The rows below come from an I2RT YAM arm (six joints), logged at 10 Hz.
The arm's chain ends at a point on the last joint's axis. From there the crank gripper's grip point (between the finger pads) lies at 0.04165 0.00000 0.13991 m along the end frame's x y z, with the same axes.
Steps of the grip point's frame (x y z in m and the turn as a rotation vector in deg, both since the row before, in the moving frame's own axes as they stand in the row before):
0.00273, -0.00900, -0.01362, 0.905, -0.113, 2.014
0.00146, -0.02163, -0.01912, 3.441, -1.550, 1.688
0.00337, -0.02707, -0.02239, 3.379, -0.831, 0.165
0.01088, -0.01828, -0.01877, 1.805, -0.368, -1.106
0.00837, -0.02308, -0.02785, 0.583, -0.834, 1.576
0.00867, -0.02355, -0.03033, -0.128, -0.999, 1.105
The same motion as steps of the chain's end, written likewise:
0.00299, -0.00825, -0.01370, 0.905, -0.113, 2.014
0.00515, -0.01437, -0.01998, 3.441, -1.550, 1.688
0.00539, -0.01892, -0.02274, 3.379, -0.831, 0.165
0.01183, -0.01307, -0.01895, 1.805, -0.368, -1.106
0.01041, -0.02277, -0.02844, 0.583, -0.834, 1.576
0.01113, -0.02464, -0.03103, -0.128, -0.999, 1.105

